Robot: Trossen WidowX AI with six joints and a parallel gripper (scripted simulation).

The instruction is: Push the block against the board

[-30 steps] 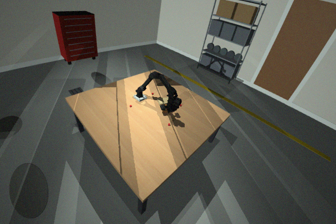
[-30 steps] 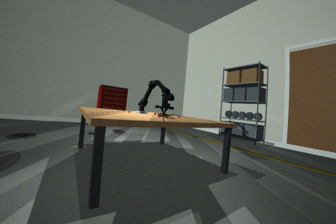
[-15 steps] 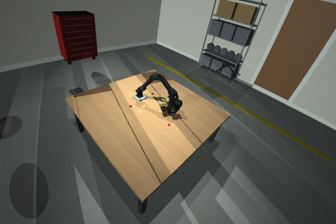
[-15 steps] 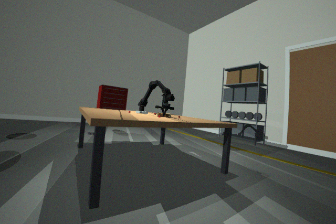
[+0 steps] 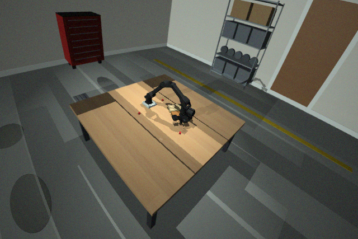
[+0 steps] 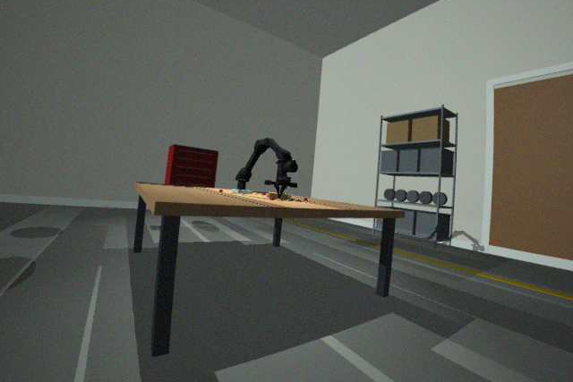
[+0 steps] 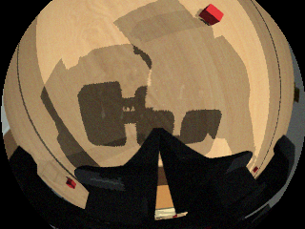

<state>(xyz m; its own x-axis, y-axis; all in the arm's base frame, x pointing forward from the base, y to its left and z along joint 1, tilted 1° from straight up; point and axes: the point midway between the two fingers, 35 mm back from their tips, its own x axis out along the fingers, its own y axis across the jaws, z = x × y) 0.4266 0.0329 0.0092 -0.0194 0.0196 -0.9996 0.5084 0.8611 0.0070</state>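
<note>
Right now my gripper tip is 90 mm past the square block, 50 mm to the right of it and 10 mm below it. Also, from my gripper tip: board: 180 mm behind, 130 mm to the left, 10 mm above.
</note>
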